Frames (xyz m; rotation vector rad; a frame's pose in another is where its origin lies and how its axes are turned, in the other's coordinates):
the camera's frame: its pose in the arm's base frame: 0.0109 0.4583 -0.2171 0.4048 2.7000 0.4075
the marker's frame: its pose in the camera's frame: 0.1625 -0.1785 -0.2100 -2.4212 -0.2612 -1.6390
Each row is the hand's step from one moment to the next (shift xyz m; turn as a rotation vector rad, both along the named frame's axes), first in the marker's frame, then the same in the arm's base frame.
Working: the marker's frame: its pose in the arm's base frame: -0.2579 0.3016 -0.1428 -1.7523 0.1142 1.8153

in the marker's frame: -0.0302 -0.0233 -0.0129 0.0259 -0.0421 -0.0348
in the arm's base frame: 0.0206 0.0022 0.0345 0.0520 0.0275 -0.0140
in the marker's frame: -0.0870 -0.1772 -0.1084 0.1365 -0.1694 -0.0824
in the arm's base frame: 0.1740 0.0630 0.1284 0.1604 0.1486 -0.0793
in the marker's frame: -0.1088 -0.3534 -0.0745 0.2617 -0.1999 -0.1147
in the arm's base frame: 0.2261 0.2139 0.2131 0.2105 0.2034 -0.1895
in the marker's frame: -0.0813 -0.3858 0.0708 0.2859 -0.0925 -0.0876
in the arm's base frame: 0.1152 0.3169 0.2163 0.1373 0.1373 -0.2455
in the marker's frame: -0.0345 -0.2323 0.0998 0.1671 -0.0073 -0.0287
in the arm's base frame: 0.0199 0.2223 0.1237 0.0384 0.0526 -0.1567
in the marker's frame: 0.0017 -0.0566 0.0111 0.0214 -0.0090 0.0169
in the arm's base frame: 0.0171 0.0517 0.0191 -0.0094 0.0228 -0.0148
